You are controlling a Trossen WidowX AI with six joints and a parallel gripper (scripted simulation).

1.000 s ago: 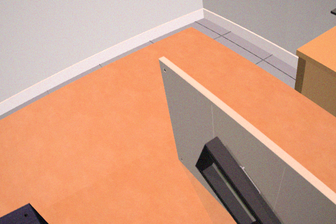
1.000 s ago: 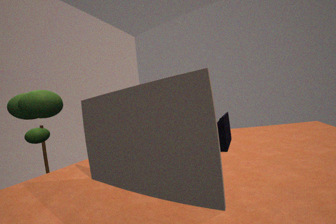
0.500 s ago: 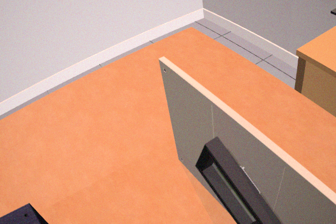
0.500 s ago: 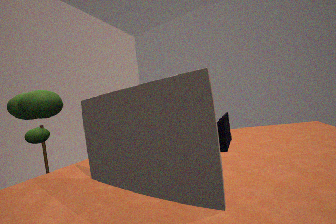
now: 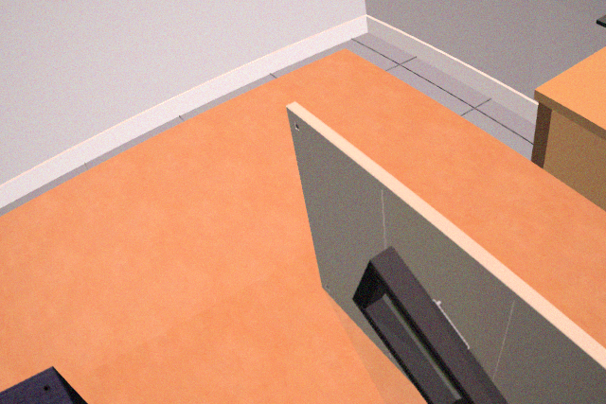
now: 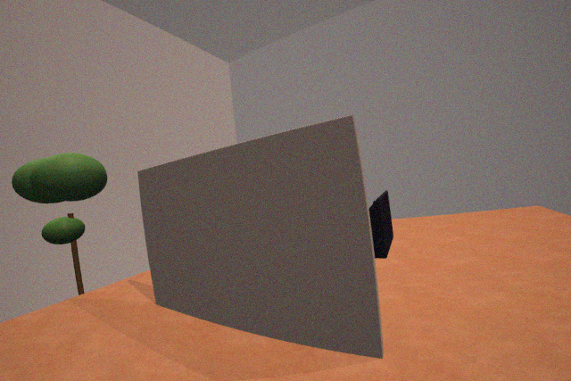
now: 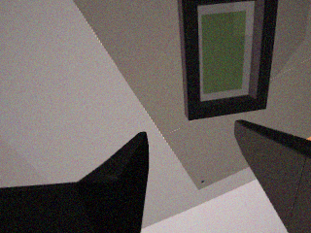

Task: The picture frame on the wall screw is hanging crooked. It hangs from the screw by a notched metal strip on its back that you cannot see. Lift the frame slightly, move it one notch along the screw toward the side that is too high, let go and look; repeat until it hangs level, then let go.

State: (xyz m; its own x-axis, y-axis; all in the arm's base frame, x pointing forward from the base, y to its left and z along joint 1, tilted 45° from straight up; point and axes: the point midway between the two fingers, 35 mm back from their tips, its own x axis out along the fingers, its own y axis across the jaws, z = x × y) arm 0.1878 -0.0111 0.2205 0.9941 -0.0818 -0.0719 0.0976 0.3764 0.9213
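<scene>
Right now my gripper tip is 190 mm short of the picture frame, 20 mm to the right of it and 90 mm above it. Also, from my gripper tip: wall panel 200 mm ahead, 20 mm to the left, 90 mm below.
</scene>
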